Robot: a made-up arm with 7 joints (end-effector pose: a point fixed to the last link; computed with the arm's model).
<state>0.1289 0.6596 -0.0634 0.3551 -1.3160 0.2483 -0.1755</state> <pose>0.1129 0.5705 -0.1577 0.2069 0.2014 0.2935 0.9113</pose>
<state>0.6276 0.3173 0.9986 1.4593 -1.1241 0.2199 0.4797</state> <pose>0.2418 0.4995 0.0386 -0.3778 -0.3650 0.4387 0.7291</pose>
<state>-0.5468 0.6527 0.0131 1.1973 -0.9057 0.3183 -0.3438</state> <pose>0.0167 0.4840 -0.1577 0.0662 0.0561 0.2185 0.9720</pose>
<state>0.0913 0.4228 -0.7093 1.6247 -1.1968 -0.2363 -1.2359</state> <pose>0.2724 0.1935 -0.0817 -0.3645 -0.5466 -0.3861 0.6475</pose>
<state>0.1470 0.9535 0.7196 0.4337 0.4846 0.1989 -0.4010</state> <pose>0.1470 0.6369 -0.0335 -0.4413 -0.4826 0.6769 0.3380</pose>
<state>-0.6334 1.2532 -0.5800 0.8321 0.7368 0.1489 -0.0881</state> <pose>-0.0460 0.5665 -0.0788 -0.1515 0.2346 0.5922 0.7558</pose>
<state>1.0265 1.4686 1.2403 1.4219 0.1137 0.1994 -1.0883</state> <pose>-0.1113 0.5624 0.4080 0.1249 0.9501 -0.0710 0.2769</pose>
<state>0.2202 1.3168 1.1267 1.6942 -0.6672 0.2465 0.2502</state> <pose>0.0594 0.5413 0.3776 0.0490 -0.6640 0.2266 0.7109</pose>
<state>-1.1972 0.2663 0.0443 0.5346 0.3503 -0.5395 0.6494</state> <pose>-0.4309 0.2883 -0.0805 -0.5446 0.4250 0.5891 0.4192</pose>
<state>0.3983 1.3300 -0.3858 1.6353 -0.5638 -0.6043 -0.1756</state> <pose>0.2891 0.4591 0.1767 -0.0209 -0.1684 -0.4158 0.8935</pose>
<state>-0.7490 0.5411 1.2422 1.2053 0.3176 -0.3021 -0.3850</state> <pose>-0.0799 0.5685 -0.0178 -0.2671 -0.6114 0.4576 0.5878</pose>
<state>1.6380 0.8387 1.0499 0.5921 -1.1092 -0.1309 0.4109</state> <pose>0.2785 0.6448 0.2623 -0.5343 -0.5793 0.2254 0.5729</pose>
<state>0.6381 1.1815 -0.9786 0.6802 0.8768 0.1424 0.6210</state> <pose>0.2496 0.5455 0.0070 -0.5689 0.1689 0.3605 0.7197</pose>
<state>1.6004 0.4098 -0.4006 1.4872 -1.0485 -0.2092 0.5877</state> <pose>0.3560 0.2836 0.4776 0.0853 -0.4776 -0.2592 0.8351</pose>
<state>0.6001 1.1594 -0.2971 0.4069 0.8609 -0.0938 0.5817</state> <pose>0.2475 0.6161 0.0662 -0.6756 -0.1836 0.2828 0.6557</pose>
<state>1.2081 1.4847 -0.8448 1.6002 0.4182 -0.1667 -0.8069</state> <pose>0.2719 0.4502 0.3006 -0.3362 -0.6605 -0.1009 0.6637</pose>
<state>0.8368 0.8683 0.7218 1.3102 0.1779 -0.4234 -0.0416</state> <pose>0.2421 0.5531 0.2891 -0.4058 -0.7947 -0.1390 0.4295</pose>
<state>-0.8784 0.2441 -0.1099 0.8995 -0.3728 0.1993 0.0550</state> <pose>-0.2694 0.2841 -0.2105 -0.2550 0.5001 0.4845 0.6710</pose>
